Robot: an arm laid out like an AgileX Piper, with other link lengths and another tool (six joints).
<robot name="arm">
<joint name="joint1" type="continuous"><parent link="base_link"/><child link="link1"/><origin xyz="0 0 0.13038"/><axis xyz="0 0 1"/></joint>
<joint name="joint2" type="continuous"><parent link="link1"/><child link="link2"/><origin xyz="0 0 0"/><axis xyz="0 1 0"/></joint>
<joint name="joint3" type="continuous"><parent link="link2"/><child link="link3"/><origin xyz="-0.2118 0 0.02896"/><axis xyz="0 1 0"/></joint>
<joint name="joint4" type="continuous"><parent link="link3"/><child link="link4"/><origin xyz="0.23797 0 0.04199"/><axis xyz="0.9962 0 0.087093"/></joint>
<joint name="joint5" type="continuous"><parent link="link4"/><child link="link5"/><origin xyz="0 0 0"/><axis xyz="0 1 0"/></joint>
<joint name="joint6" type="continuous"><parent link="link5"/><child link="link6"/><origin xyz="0.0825 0 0.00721"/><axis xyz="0.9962 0 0.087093"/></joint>
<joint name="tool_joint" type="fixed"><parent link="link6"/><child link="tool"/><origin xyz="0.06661 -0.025 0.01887" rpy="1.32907 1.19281 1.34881"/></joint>
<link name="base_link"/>
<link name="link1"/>
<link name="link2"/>
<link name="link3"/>
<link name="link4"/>
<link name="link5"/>
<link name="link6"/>
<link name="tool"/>
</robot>
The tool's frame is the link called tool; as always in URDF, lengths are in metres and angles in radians. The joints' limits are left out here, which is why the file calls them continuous.
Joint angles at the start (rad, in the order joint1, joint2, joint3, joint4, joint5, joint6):
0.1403, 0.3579, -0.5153, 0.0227, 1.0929, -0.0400
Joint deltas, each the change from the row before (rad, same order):
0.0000, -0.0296, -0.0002, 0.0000, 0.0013, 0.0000
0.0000, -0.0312, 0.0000, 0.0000, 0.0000, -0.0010
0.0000, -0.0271, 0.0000, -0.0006, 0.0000, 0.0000
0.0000, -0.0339, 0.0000, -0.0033, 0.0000, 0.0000
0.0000, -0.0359, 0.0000, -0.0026, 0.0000, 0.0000
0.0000, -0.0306, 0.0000, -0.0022, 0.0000, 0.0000
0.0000, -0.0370, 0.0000, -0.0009, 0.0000, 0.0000
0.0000, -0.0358, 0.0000, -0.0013, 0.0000, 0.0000
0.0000, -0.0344, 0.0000, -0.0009, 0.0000, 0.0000
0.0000, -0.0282, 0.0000, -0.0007, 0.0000, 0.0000
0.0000, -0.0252, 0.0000, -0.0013, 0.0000, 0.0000
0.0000, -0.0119, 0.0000, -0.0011, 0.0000, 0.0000
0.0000, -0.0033, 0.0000, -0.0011, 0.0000, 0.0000
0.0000, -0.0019, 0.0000, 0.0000, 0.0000, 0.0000
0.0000, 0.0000, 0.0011, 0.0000, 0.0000, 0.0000
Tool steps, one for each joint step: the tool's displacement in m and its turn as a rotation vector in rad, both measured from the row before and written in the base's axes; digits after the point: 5 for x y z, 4 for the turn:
-0.00241, -0.00034, 0.00434, 0.0040, -0.0282, 0.0000
-0.00253, -0.00034, 0.00460, 0.0037, -0.0310, 0.0007
-0.00232, -0.00040, 0.00393, 0.0032, -0.0269, -0.0002
-0.00302, -0.00085, 0.00487, 0.0017, -0.0340, -0.0011
-0.00339, -0.00081, 0.00502, 0.0026, -0.0359, -0.0010
-0.00303, -0.00071, 0.00418, 0.0023, -0.0306, -0.0009
-0.00384, -0.00066, 0.00489, 0.0044, -0.0367, -0.0004
-0.00388, -0.00072, 0.00460, 0.0039, -0.0356, -0.0006
-0.00389, -0.00067, 0.00427, 0.0040, -0.0342, -0.0004
-0.00329, -0.00056, 0.00340, 0.0034, -0.0280, -0.0004
-0.00302, -0.00059, 0.00297, 0.0024, -0.0251, -0.0007
-0.00145, -0.00035, 0.00139, 0.0008, -0.0119, -0.0006
-0.00040, -0.00020, 0.00040, -0.0004, -0.0034, -0.0006
-0.00023, -0.00003, 0.00022, 0.0003, -0.0019, 0.0000
0.00011, 0.00001, -0.00036, -0.0002, 0.0011, 0.0000

